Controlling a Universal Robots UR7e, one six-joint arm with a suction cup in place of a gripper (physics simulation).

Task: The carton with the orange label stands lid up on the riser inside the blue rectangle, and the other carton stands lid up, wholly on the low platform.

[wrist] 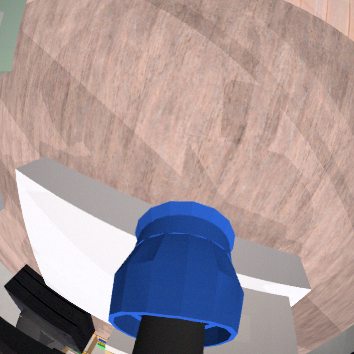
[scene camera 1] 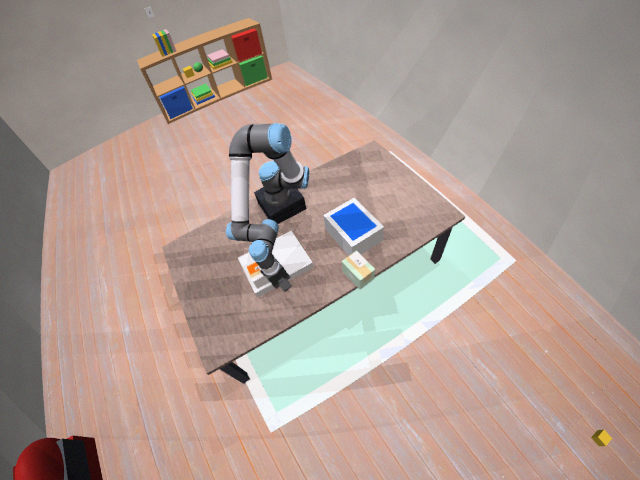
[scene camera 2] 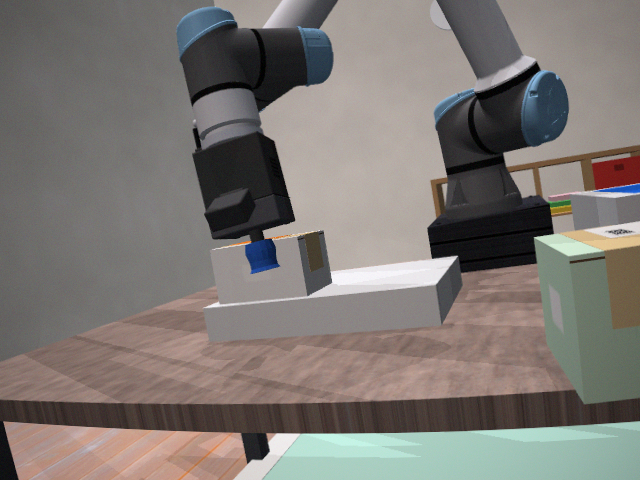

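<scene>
The white carton with the orange label (scene camera 1: 252, 270) (scene camera 2: 291, 258) lies on the low white platform (scene camera 1: 298, 256) (scene camera 2: 361, 305) (wrist: 70, 225), label on top and its taped lid facing sideways. My blue suction cup (scene camera 1: 283, 283) (scene camera 2: 262, 257) (wrist: 184, 225) hangs beside that carton's near side, below its top edge, over the platform's rim; nothing is stuck to it. The pale green carton (scene camera 1: 358, 270) (scene camera 2: 589, 320) (wrist: 7, 35) stands lid up on the table near the front edge. The riser (scene camera 1: 335, 234) (scene camera 2: 599, 207) with the blue rectangle (scene camera 1: 353, 221) carries nothing.
The arm's black base (scene camera 1: 280, 202) (scene camera 2: 490, 227) stands on the table (scene camera 1: 232, 320) behind the platform. A wooden shelf unit (scene camera 1: 216, 35) stands at the far wall. A small yellow cube (scene camera 1: 601, 437) lies on the floor.
</scene>
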